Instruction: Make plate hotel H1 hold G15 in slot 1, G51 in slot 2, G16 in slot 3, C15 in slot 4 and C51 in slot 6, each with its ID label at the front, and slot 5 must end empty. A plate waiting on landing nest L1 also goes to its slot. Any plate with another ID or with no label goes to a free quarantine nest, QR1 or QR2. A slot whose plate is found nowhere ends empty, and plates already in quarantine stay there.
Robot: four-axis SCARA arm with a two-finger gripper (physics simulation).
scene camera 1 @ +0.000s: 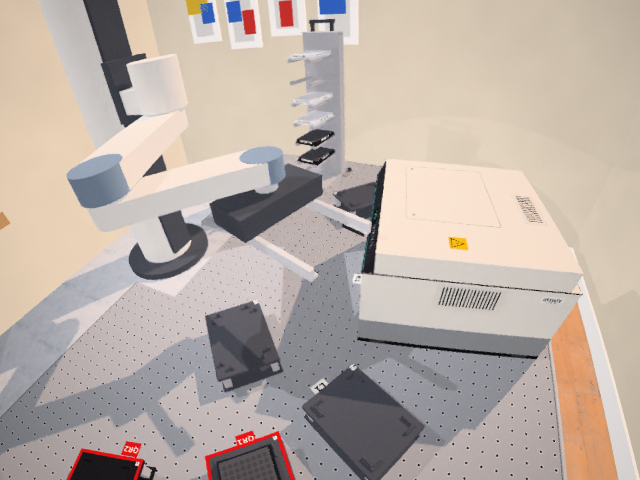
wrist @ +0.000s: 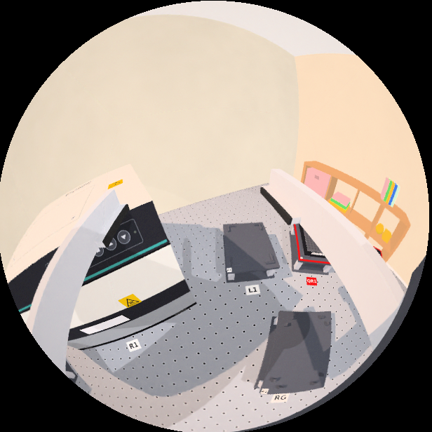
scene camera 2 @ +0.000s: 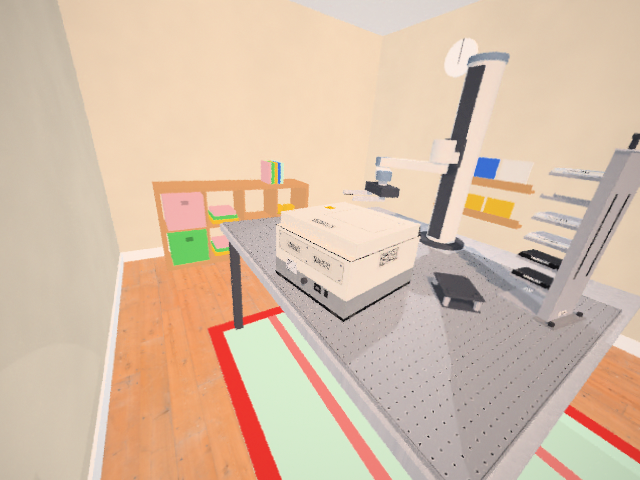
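Observation:
Hotel H1 stands at the back. Counted from the bottom, black plates are in slots 1 and 2, pale plates in slots 3, 4 and 6, and slot 5 shows a bare shelf. Their IDs are too small to read. My gripper is open and empty, above the table in front of the white device. Landing nest L1 has no plate on it. Quarantine nest QR1 holds a dark plate. QR2 is cut off and looks black inside.
The white device at R1 stands close to the finger ends. A bare dark nest marked RG stands near L1. Another dark nest stands between the device and the hotel.

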